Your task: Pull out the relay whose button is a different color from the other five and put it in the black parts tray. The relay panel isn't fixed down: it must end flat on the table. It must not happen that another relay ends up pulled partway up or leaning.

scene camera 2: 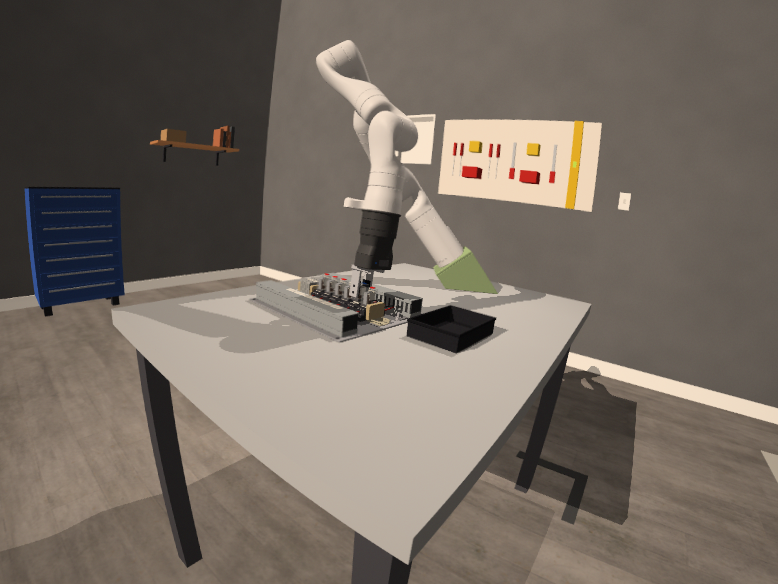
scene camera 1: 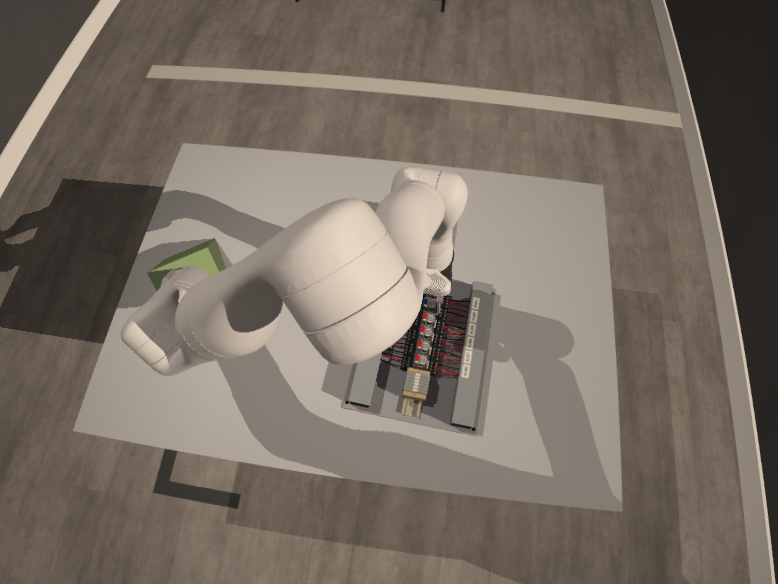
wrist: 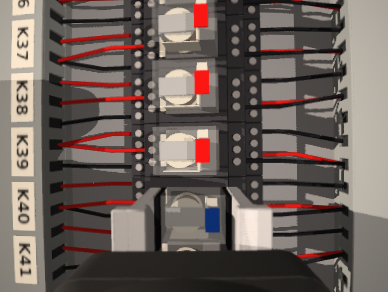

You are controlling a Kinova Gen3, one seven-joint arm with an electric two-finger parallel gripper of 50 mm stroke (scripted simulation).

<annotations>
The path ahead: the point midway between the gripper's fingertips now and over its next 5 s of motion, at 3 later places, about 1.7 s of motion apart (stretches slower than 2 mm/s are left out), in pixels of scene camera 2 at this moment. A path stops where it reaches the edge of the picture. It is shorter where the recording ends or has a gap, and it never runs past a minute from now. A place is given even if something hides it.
The gripper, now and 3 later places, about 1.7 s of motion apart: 359, 296; 360, 278; 365, 258; 457, 272
</annotations>
